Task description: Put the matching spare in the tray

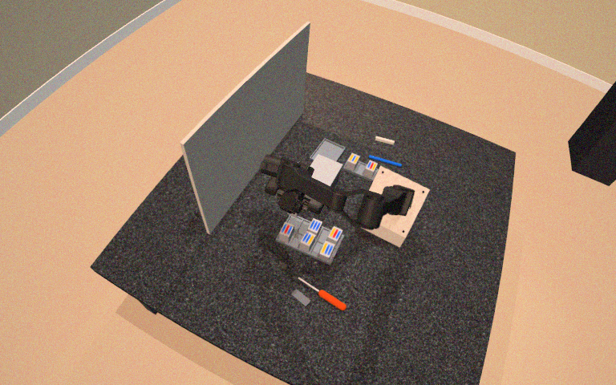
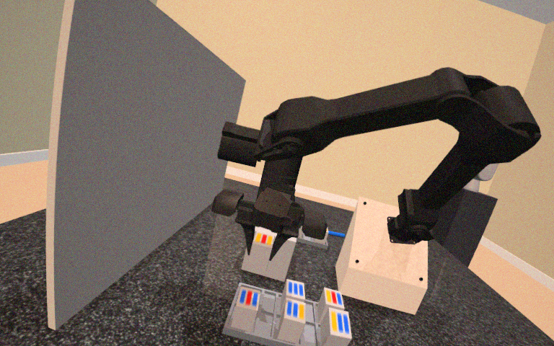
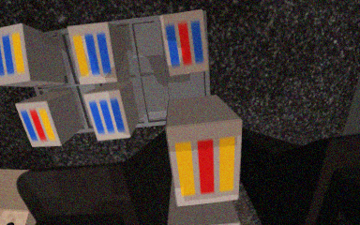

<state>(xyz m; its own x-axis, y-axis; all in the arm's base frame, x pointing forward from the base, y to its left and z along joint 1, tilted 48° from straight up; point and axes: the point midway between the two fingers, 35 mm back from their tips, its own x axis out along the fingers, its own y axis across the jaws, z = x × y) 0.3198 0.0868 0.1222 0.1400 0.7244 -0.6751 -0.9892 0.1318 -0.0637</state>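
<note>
The grey tray lies 350 mm to the right of my gripper tip and 90 mm below it. The rest, counted from my gripper tip: blue pen 220 mm behind, 420 mm to the right, 90 mm below; then tall grey panel 220 mm ahead, 190 mm to the right, 130 mm above.
</note>
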